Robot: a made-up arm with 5 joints.
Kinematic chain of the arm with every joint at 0, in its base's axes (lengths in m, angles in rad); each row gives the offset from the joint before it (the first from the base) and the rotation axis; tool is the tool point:
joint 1: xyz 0 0 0.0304 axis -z
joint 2: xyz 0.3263 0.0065 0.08 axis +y
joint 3: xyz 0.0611 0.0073 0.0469 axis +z
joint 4: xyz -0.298 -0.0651 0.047 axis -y
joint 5: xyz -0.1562 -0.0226 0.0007 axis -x
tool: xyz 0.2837 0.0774 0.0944
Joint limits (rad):
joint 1: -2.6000..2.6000
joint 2: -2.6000..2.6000
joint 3: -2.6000..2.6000
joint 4: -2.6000..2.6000
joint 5: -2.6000..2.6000
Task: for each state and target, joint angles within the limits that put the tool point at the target. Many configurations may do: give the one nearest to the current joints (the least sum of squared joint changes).
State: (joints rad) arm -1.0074 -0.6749 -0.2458 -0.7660 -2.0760
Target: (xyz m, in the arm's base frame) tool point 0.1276 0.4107 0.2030
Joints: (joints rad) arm -1.8781 -0.4984 0.7117 -0.5368 -1.8732
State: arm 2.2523 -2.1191 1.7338 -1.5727 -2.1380
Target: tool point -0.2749 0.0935 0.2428
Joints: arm 2.4273 -2.6000 1.3953 -1.3160 -1.9756
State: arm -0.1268 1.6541 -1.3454 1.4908 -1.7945
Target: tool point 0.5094 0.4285 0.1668
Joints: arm -0.1656 1.8028 -1.6677 1.3333 -1.9319
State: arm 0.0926 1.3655 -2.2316 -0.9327 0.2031
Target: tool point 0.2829 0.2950 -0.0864
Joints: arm -0.4232 1.3081 -2.2514 -1.1355 0.4572
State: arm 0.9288 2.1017 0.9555 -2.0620 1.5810
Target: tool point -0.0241 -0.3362 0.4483
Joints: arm 1.1956 1.4491 0.3844 -2.0517 1.6306
